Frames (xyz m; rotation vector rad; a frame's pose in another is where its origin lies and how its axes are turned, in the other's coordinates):
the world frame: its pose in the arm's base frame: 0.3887 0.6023 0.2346 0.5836 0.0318 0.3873
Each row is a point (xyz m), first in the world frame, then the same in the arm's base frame.
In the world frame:
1: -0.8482 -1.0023 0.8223
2: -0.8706 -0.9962 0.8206
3: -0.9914 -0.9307 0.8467
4: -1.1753 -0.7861 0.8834
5: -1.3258 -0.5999 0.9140
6: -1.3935 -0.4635 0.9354
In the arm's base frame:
1: 0.0634 -0.9105 0.3108
2: 0.0403 -0.9131 0.3109
3: -0.0909 -0.9210 0.3588
4: -0.3067 -0.8971 0.4534
5: -0.5067 -0.8260 0.5681
6: -0.6140 -0.7578 0.6547

